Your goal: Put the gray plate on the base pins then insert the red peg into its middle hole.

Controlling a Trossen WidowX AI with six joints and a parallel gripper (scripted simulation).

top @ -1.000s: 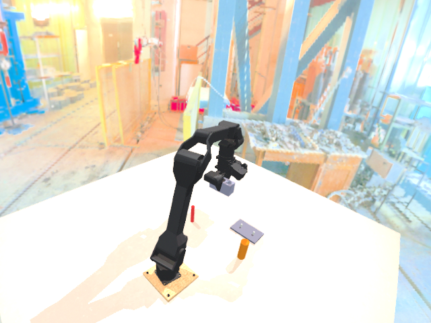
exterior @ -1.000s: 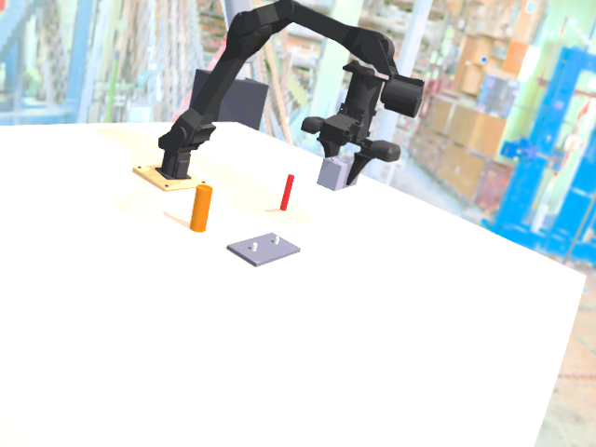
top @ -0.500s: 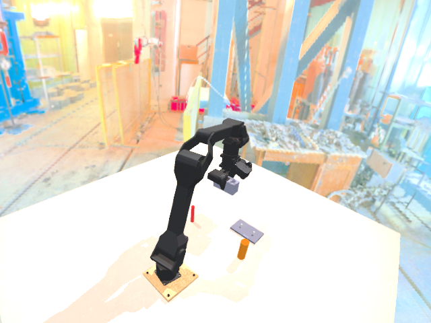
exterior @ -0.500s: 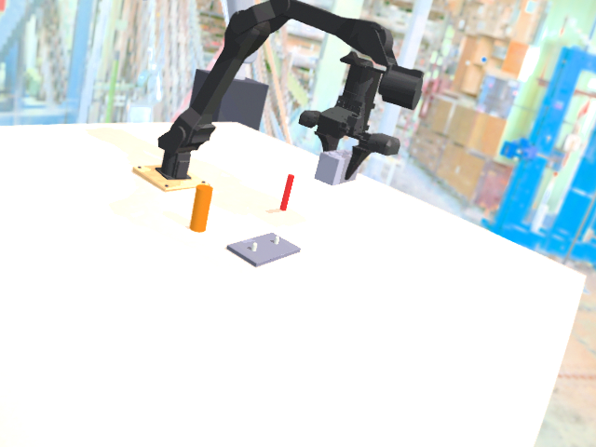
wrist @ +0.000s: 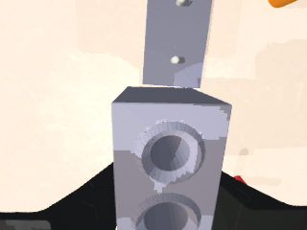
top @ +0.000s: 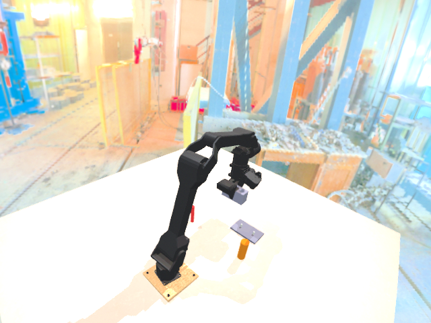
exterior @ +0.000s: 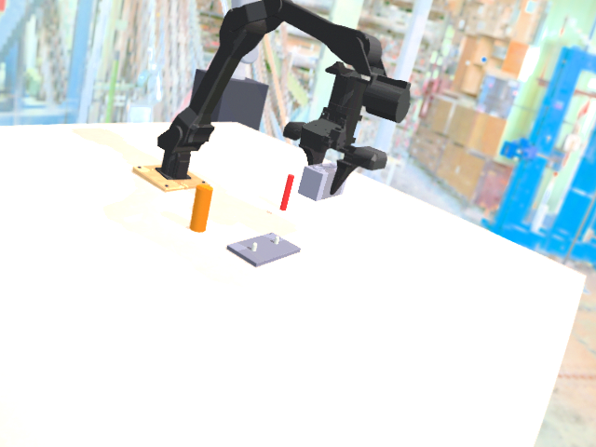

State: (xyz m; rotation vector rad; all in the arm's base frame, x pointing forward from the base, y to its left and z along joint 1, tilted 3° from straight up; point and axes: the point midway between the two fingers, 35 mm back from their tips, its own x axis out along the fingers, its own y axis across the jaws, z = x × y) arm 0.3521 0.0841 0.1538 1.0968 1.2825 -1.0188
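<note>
Now: gripper tip 10 cm to the left of the base, 10 cm above it and 1 cm past it. From my gripper tip the other things lie so: red peg 15 cm behind, 7 cm to the left, 7 cm below; gray plate 3 cm above; orange cylinder 17 cm to the right, 11 cm behind, 7 cm below.
</note>
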